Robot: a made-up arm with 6 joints.
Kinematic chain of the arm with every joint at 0, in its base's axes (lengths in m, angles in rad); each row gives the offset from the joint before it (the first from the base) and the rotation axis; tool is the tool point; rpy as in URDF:
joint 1: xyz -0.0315 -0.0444 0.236 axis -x
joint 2: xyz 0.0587 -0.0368 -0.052 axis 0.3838 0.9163 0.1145
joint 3: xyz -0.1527 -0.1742 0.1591 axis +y
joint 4: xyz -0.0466 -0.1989 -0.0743 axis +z
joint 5: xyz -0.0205 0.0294 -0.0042 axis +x
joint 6: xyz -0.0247 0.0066 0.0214 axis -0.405 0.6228 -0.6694
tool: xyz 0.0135 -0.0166 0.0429 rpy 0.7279 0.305 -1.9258
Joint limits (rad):
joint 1: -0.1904..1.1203
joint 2: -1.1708..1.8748
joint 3: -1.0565..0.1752
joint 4: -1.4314..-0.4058
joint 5: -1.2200..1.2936
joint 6: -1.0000..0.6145
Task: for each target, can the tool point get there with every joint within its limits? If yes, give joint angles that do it. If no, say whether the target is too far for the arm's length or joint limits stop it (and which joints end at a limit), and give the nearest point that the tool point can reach.
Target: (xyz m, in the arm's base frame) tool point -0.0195 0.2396 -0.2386
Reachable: no: joint limits stop it (at a limit: joint 1, joint 2, joint 4, joint 5) | nearest point -0.2556 -0.2836 0.0883 | short by 0.661 m
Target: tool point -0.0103 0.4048 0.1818
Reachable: no: joint limits stop it (at a limit: joint 1, joint 3, joint 5) | nearest point -0.1514 -0.1025 0.5476 | short by 0.641 m
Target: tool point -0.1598 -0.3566 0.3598
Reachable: yes | joints 0.2017 -0.2003 -0.8948 -0.6970 -0.6317 -0.1215
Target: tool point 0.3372 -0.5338 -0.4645
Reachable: no: too far | nearest point 0.0712 -0.3959 -0.0291 | short by 0.529 m
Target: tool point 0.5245 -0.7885 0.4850
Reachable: no: too far | nearest point 0.0747 -0.5111 0.3922 | short by 0.537 m
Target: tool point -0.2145 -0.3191 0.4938
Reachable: yes | joints 0.6027 -0.2171 -0.1431 -1.1896 0.4601 0.3595
